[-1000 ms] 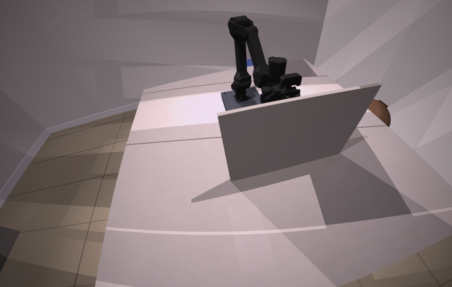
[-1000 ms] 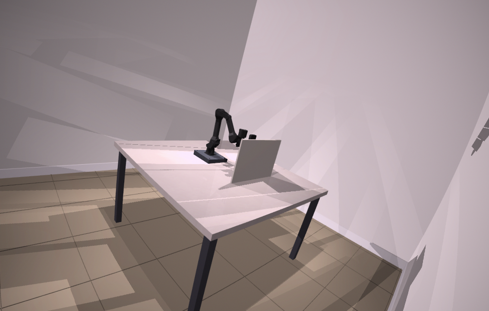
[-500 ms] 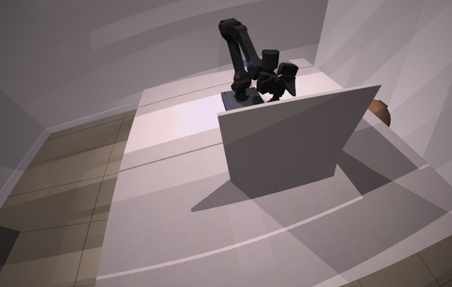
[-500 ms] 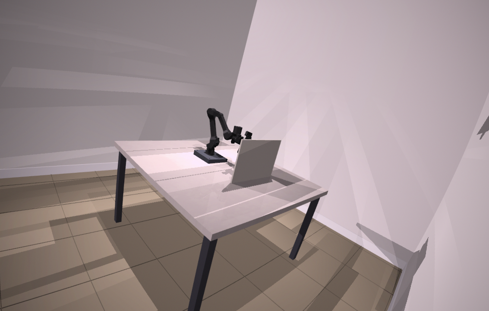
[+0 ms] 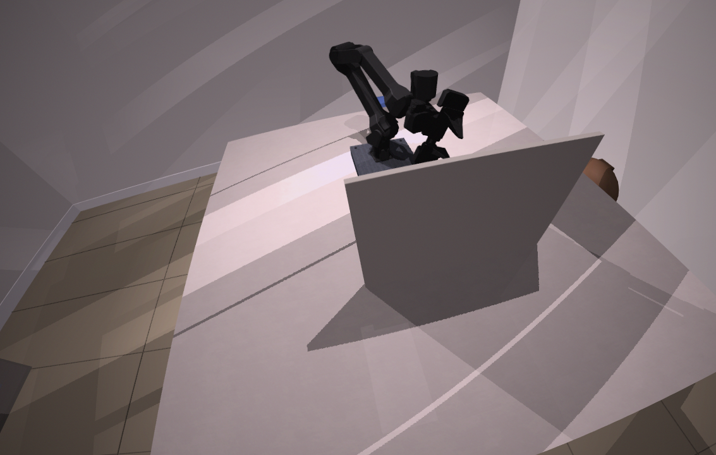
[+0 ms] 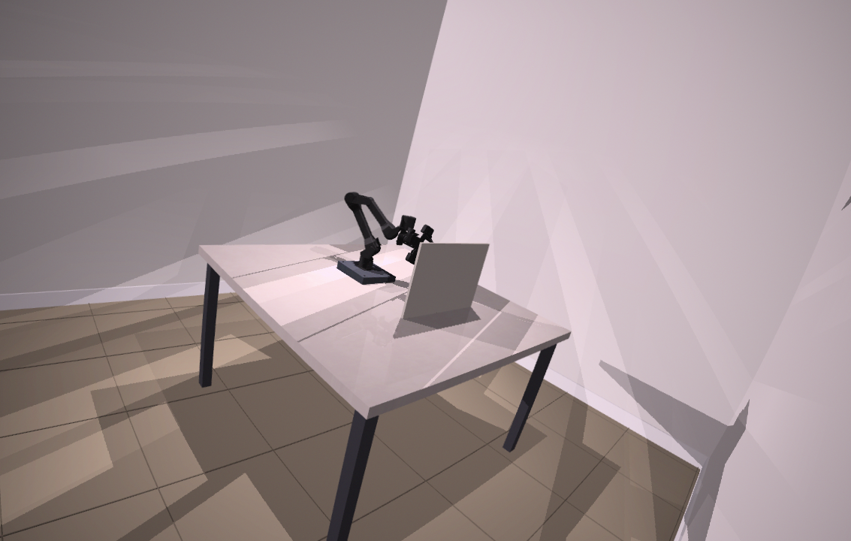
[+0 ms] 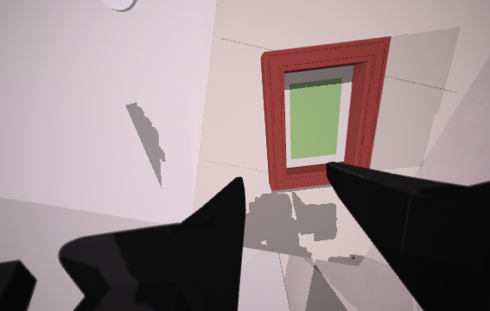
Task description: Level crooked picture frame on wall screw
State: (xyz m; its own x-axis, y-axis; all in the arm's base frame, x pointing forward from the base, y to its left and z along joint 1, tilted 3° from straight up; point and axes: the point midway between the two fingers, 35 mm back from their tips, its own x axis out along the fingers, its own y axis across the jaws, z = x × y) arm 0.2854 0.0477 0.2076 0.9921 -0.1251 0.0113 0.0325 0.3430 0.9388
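Now: the picture frame 12 cm ahead of my gripper tip, 6 cm below it and 4 cm to the right of it. Round my gripper tip: wall panel (13 cm ahead, 7 cm below, 4 cm to the right).
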